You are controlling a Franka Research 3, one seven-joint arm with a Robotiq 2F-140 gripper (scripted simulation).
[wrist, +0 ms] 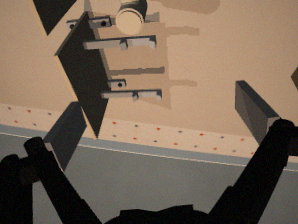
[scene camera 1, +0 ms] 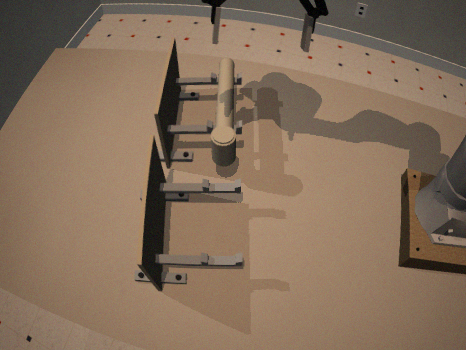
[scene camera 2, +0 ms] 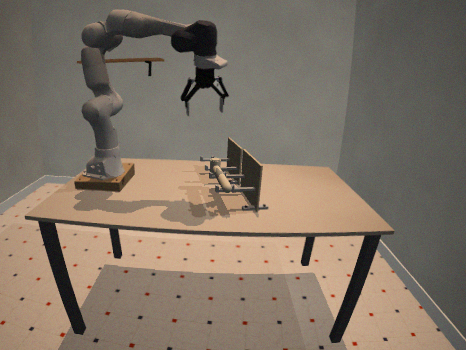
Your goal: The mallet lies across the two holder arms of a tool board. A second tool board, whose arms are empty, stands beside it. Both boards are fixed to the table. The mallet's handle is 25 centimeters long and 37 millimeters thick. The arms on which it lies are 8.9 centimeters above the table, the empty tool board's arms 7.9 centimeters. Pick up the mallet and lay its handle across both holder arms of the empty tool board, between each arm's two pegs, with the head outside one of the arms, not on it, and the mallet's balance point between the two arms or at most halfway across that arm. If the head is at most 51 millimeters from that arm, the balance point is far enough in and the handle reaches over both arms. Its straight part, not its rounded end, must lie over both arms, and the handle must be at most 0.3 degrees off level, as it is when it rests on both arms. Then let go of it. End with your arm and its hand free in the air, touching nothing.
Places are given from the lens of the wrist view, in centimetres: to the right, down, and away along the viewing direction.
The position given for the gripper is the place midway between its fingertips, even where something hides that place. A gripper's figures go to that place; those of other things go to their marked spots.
gripper (wrist: 157,104): 1, -1, 20
tool board (wrist: 78,58): -15, -11, 47
